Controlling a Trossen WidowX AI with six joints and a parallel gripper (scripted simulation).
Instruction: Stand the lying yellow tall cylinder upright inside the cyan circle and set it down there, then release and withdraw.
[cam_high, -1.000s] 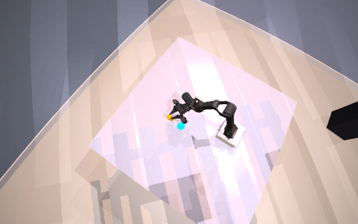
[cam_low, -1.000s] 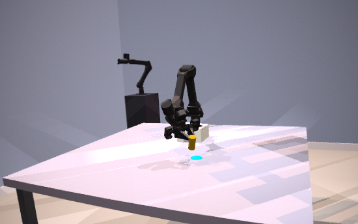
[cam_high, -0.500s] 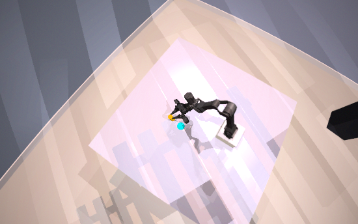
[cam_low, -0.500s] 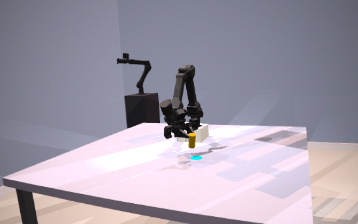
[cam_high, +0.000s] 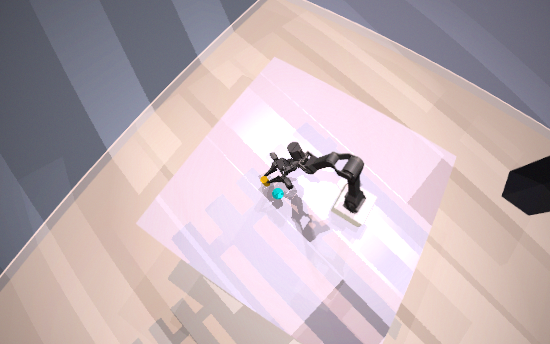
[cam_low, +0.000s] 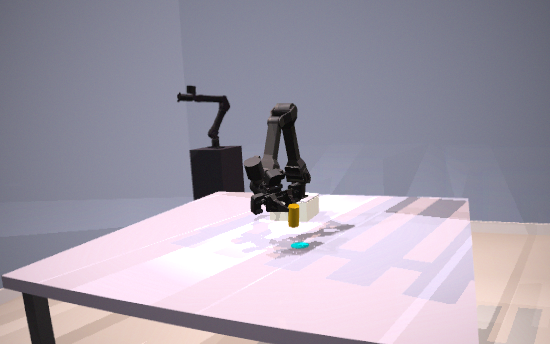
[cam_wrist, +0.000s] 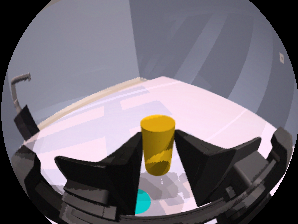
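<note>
Right now the cyan circle is 7 cm behind my gripper tip, 2 cm to the right of it and 14 cm below it. Round my gripper tip: yellow cylinder 2 cm below.
</note>
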